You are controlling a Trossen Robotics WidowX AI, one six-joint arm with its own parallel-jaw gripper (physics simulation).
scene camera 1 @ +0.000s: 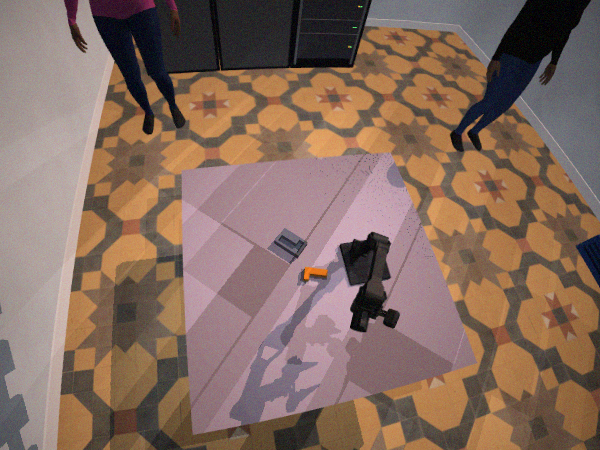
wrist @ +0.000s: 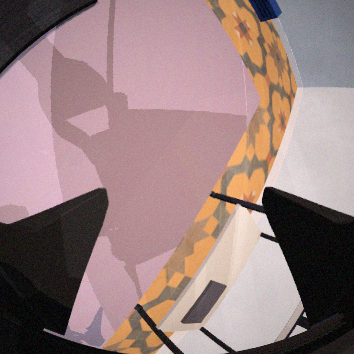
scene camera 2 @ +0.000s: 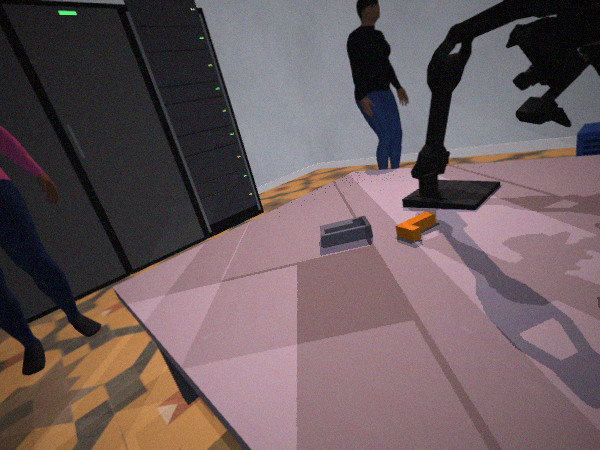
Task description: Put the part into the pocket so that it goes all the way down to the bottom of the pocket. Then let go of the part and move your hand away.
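Places are measured from the arm's base along level axes (x up, y ahead, z left), in millimetres.
Where they show: gripper, fingertip midpoint: (scene camera 1: 381,319) (wrist: 186,195) (scene camera 2: 589,107); arm's base at its link origin: (scene camera 1: 355,252) (scene camera 2: 428,193).
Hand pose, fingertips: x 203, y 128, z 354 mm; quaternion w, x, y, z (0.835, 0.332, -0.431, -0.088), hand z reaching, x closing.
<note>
Each offset is from my fingertips to the centre of the thing. Level surfaces: height alone.
The orange L-shaped part {dx -211, dy +113, dz -315 mm} (scene camera 1: 318,273) (scene camera 2: 411,231) lies flat on the table {dx -226 mm} (scene camera 1: 215,390) (scene camera 2: 350,380) (wrist: 175,60), between the grey block and the arm's base. The grey block {dx -208, dy +163, dz -513 mm} (scene camera 1: 285,247) (scene camera 2: 346,239) stands apart from the part, on the side away from the arm's base; its pocket opens upward and no orange shows in it. My gripper (scene camera 1: 376,320) (scene camera 2: 533,95) (wrist: 186,195) is open with nothing between its fingers. It hangs high above the table, well away from both part and block. Neither part nor block shows in the wrist view.
The arm's black base (scene camera 1: 359,274) (scene camera 2: 452,195) stands close to the part. Dark cabinets (scene camera 1: 255,35) (scene camera 2: 75,100) and two people, one in pink (scene camera 1: 122,7) and one in black (scene camera 1: 547,30) (scene camera 2: 370,60), are beyond the table. A blue object (scene camera 1: 592,257) (scene camera 2: 590,140) (wrist: 266,9) is on the floor.
</note>
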